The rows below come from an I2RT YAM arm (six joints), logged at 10 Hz.
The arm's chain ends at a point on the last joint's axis. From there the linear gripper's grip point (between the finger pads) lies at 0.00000 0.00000 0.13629 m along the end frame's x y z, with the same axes.
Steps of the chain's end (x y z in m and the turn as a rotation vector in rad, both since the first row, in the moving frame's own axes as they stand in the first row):
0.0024, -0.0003, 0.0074, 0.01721, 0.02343, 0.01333
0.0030, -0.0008, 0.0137, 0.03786, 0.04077, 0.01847
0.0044, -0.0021, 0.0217, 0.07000, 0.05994, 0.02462
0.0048, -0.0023, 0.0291, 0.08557, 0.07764, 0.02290
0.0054, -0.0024, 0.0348, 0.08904, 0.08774, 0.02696
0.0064, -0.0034, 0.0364, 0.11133, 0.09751, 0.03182
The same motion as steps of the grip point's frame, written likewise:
0.0056, -0.0026, 0.0073, 0.01721, 0.02343, 0.01333
0.0086, -0.0059, 0.0135, 0.03786, 0.04077, 0.01847
0.0127, -0.0115, 0.0211, 0.07000, 0.05994, 0.02462
0.0155, -0.0138, 0.0282, 0.08557, 0.07764, 0.02290
0.0175, -0.0143, 0.0337, 0.08904, 0.08774, 0.02696
0.0199, -0.0183, 0.0349, 0.11133, 0.09751, 0.03182

